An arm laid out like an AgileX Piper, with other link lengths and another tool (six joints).
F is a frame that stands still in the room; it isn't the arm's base.
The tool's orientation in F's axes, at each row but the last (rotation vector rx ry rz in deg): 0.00, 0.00, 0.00; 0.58, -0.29, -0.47; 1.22, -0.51, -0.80; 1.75, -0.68, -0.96; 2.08, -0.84, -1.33; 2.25, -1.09, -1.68; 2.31, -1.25, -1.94; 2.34, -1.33, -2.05; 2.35, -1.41, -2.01; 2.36, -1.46, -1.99; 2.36, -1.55, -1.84; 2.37, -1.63, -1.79; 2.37, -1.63, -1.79
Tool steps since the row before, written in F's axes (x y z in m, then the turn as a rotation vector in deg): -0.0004, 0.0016, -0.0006, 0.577, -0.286, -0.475; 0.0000, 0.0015, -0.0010, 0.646, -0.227, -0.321; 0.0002, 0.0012, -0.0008, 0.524, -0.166, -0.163; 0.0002, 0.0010, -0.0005, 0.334, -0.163, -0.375; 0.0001, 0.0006, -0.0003, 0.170, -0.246, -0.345; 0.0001, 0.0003, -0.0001, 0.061, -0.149, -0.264; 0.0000, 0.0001, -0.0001, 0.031, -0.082, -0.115; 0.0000, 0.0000, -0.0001, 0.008, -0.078, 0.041; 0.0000, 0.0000, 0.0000, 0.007, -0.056, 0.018; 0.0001, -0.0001, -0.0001, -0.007, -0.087, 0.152; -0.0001, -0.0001, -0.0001, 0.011, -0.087, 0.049; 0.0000, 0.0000, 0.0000, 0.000, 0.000, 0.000; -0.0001, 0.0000, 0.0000, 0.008, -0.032, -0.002
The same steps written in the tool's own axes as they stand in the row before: -0.0004, 0.0016, -0.0006, 0.577, -0.286, -0.475; 0.0000, 0.0015, -0.0010, 0.646, -0.225, -0.322; 0.0002, 0.0012, -0.0008, 0.525, -0.162, -0.164; 0.0002, 0.0010, -0.0005, 0.332, -0.169, -0.374; 0.0001, 0.0006, -0.0003, 0.171, -0.254, -0.338; 0.0001, 0.0003, -0.0001, 0.061, -0.157, -0.259; 0.0000, 0.0001, -0.0001, 0.031, -0.086, -0.112; 0.0000, 0.0000, -0.0001, 0.012, -0.076, 0.044; 0.0000, 0.0000, 0.0000, 0.009, -0.055, 0.020; 0.0001, -0.0001, -0.0001, 0.000, -0.081, 0.156; -0.0001, -0.0001, -0.0001, 0.015, -0.084, 0.052; 0.0000, 0.0000, 0.0000, 0.000, 0.000, 0.000; -0.0001, 0.0000, 0.0000, 0.009, -0.032, -0.001
